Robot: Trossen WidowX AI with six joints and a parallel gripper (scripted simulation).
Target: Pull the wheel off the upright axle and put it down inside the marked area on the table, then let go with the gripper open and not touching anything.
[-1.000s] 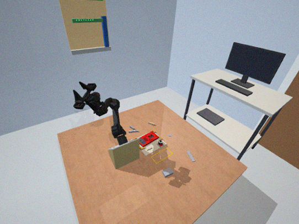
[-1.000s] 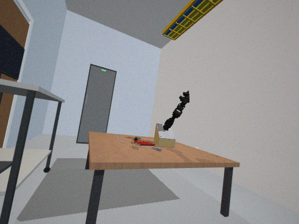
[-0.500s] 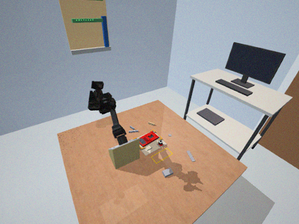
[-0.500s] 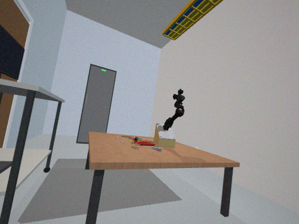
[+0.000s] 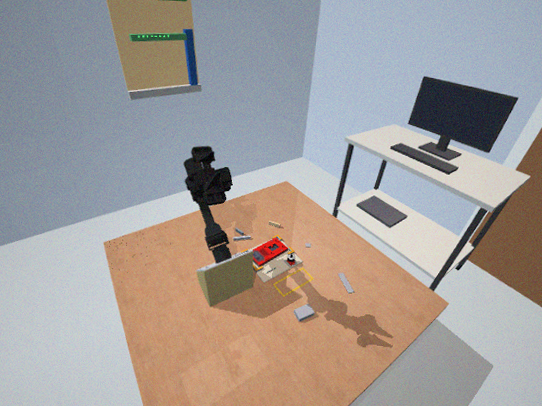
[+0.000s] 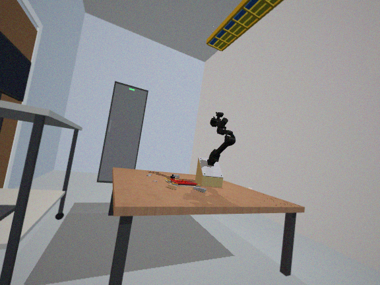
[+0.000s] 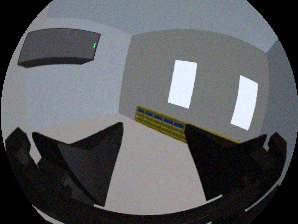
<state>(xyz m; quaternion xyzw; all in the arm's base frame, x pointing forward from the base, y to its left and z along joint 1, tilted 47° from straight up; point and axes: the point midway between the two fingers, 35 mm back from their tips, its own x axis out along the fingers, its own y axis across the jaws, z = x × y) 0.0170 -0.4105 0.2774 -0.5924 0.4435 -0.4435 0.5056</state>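
Right now the dark wheel is 38 cm ahead of my gripper tip, 12 cm to the left of it and 69 cm below it. Also, from my gripper tip: block: 29 cm ahead, 17 cm to the right, 71 cm below; flat bar: 57 cm ahead, 12 cm to the right, 72 cm below.
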